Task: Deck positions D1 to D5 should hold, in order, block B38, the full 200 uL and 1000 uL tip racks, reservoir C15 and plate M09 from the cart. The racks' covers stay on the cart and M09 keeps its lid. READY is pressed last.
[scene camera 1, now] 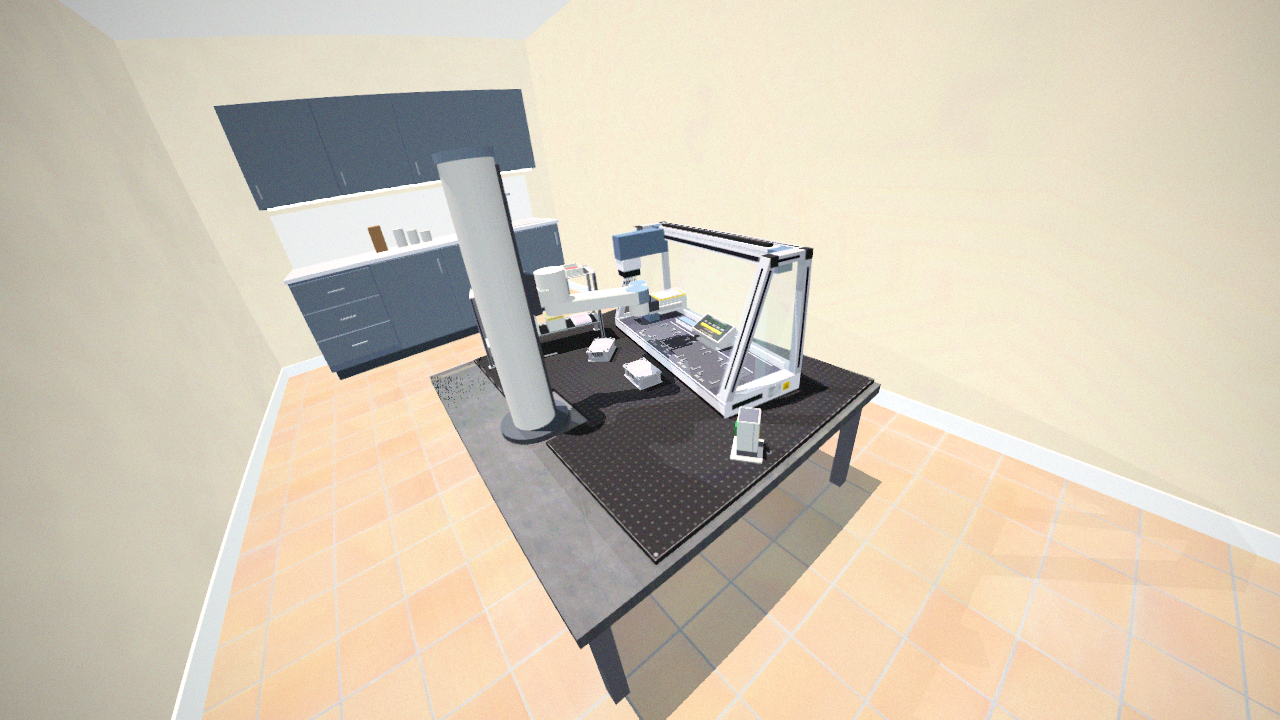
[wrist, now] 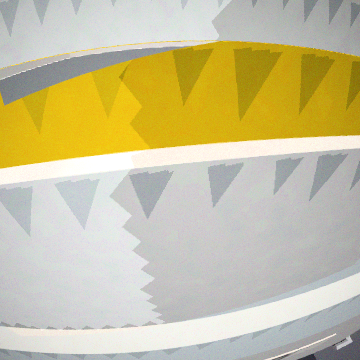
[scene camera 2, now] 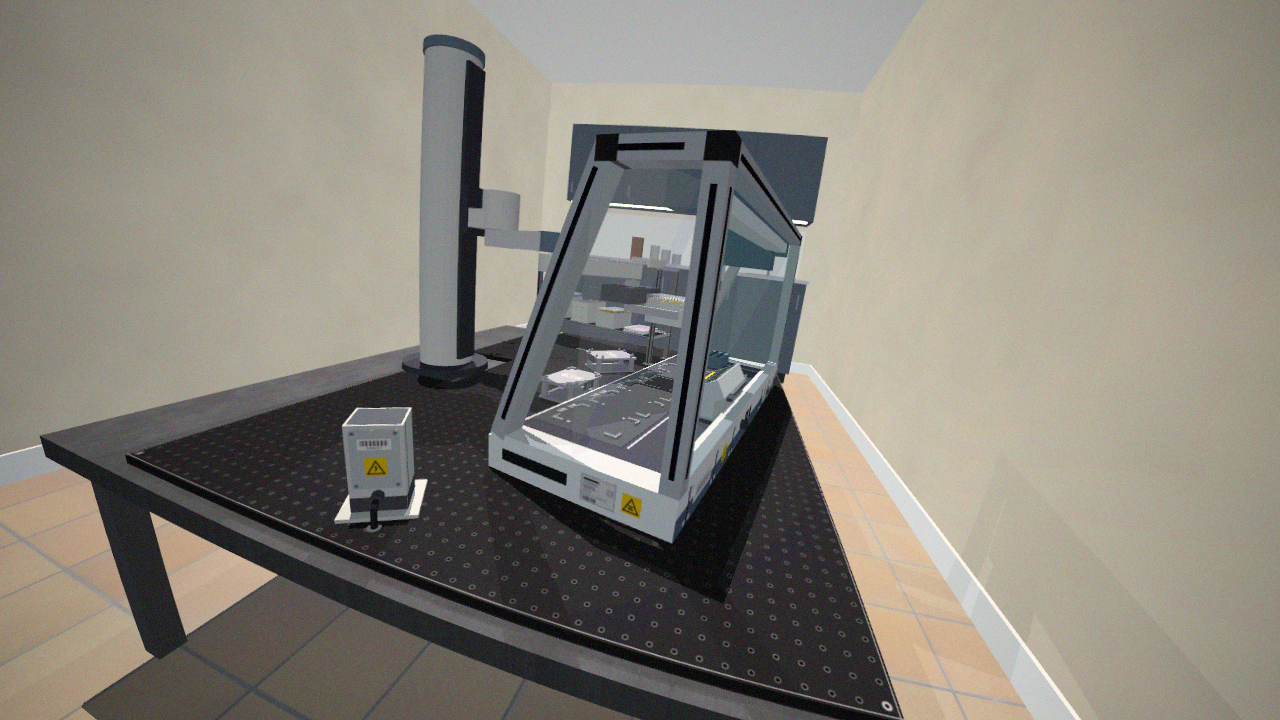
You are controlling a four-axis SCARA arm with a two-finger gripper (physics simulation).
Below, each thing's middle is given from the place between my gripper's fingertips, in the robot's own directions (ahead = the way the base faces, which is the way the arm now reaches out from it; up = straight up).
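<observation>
Picture the white box with green panel [scene camera 2: 344, 516]: my hand is 640 mm to the left of it and 310 mm past it, and it's 180 mm above it too.
</observation>
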